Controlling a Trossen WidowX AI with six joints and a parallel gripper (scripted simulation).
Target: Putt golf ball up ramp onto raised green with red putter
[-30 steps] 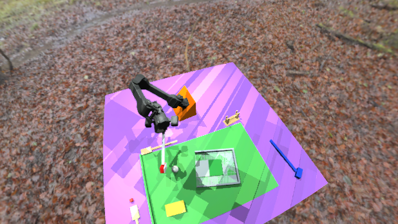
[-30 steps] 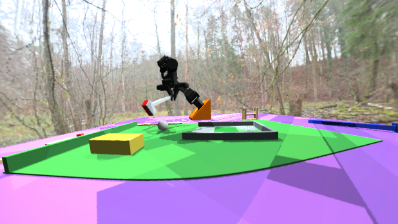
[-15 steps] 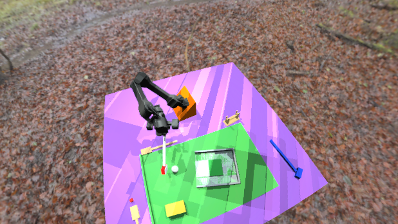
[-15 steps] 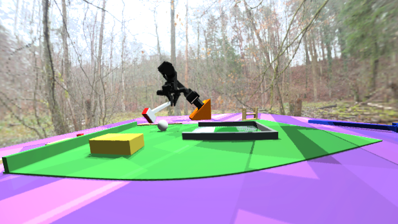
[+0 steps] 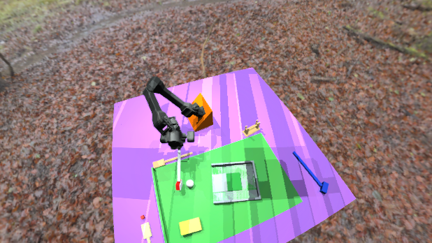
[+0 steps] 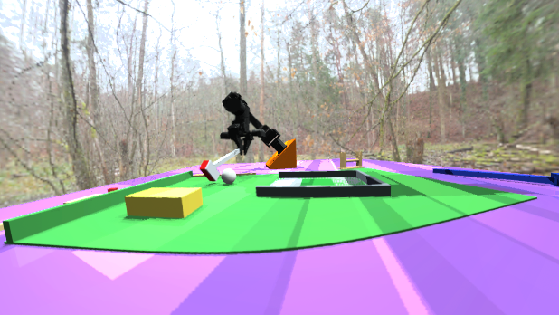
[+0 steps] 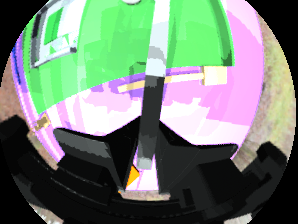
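Right now my gripper tip is 11 cm short of the red putter and 3 cm to the left of it. From my gripper tip the other things lie so: white golf ball 22 cm ahead, 5 cm below, 1 cm to the right; then yellow block 43 cm ahead, 6 cm to the right, 6 cm below; then green wall 31 cm ahead, 19 cm to the right, 6 cm below.
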